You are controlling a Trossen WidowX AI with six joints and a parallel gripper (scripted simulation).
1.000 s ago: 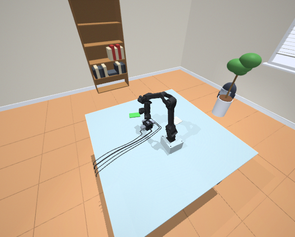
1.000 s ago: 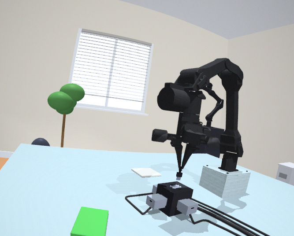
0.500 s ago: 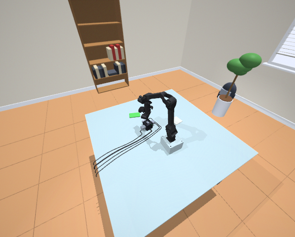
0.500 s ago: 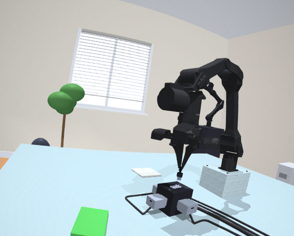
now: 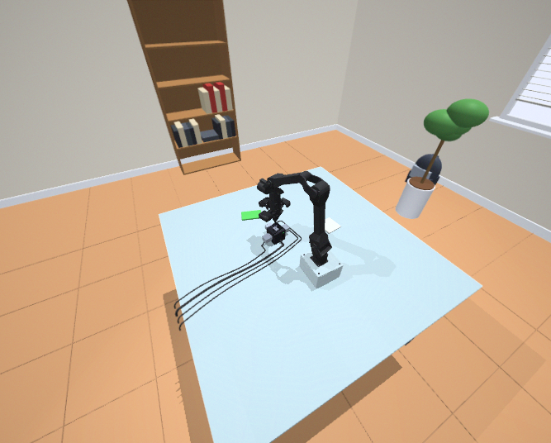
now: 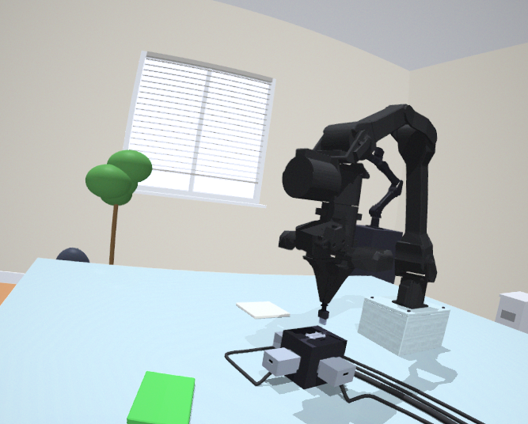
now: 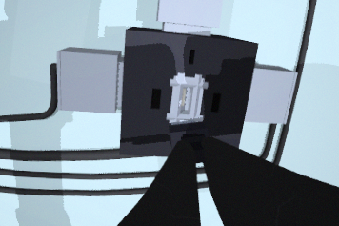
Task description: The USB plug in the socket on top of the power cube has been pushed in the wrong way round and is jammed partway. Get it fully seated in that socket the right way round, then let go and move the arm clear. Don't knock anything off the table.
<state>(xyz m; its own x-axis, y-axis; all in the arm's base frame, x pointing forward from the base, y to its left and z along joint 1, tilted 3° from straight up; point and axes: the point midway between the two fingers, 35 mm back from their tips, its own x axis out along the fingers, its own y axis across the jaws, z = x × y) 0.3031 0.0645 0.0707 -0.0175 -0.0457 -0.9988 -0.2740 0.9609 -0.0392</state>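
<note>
Right now my gripper tip is 2 cm above the grey USB plug. Round my gripper tip: green block: 25 cm ahead, 2 cm to the left, 13 cm below; USB socket: 1 cm to the right, 7 cm below; white flat pad: 8 cm behind, 34 cm to the right, 13 cm below.
</note>
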